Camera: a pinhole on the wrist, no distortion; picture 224 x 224 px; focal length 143.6 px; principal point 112.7 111.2 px. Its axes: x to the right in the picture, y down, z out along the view. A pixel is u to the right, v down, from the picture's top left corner.
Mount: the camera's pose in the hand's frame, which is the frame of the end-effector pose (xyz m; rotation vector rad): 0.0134 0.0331 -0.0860 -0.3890 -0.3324 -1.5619
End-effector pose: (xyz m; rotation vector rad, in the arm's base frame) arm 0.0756 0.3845 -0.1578 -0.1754 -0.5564 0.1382
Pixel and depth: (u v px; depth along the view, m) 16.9 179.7 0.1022
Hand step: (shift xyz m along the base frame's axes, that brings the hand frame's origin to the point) 0.0589 0.1432 -0.0154
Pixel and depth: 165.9 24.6 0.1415
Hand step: -0.0961 0.0465 0.0110
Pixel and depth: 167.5 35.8 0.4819
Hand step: -0.4273 0.1026 0.2311
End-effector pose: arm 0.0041 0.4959 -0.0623 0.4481 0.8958 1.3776
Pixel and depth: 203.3 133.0 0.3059
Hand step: 0.2076 0.1256 0.1417
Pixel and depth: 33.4 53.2 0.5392
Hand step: -0.1347 -0.0130 0.6200
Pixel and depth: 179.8 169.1 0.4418
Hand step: 0.2661 0.2920 0.2115
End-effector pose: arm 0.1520 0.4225 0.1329 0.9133 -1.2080 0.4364
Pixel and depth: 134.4 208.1 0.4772
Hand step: -0.2260 -0.2488 0.4161
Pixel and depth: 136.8 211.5 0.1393
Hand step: -0.0408 -0.0148 0.1368
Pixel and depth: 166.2 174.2 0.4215
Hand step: -0.1976 -0.2752 0.2499
